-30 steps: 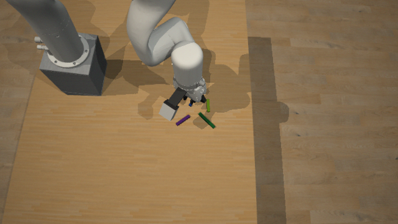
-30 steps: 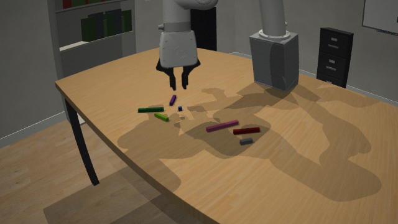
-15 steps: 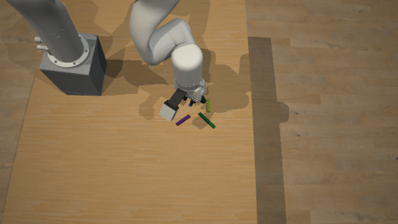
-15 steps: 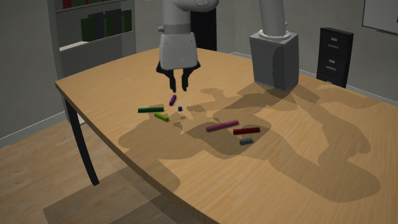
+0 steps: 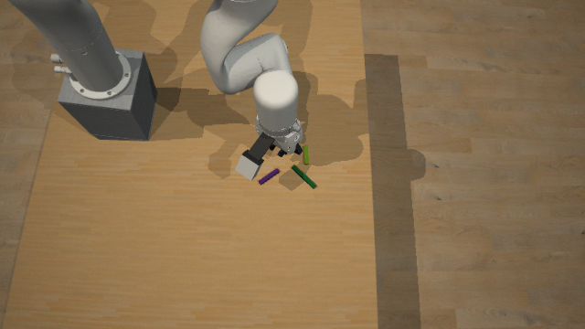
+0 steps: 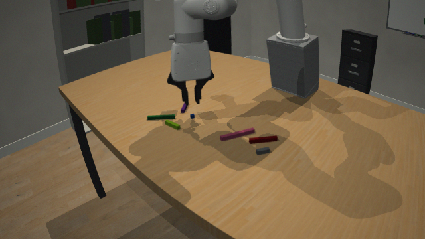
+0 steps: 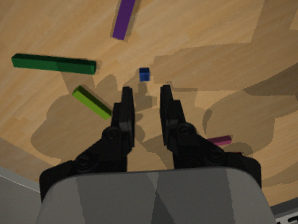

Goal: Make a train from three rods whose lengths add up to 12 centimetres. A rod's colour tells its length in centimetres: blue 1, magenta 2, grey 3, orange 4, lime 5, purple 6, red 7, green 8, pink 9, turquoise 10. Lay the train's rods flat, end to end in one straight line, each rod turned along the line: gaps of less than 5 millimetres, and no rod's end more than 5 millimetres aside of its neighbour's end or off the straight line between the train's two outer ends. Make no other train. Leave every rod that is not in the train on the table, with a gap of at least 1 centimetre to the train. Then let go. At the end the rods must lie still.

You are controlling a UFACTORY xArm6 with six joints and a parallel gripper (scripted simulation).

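My hand is 60 mm above the blue rod. Round my hand: green rod 60 mm ahead, 60 mm to the right, 60 mm below; then purple rod 30 mm behind, 60 mm to the right, 60 mm below; then lime rod 70 mm ahead, 60 mm below.
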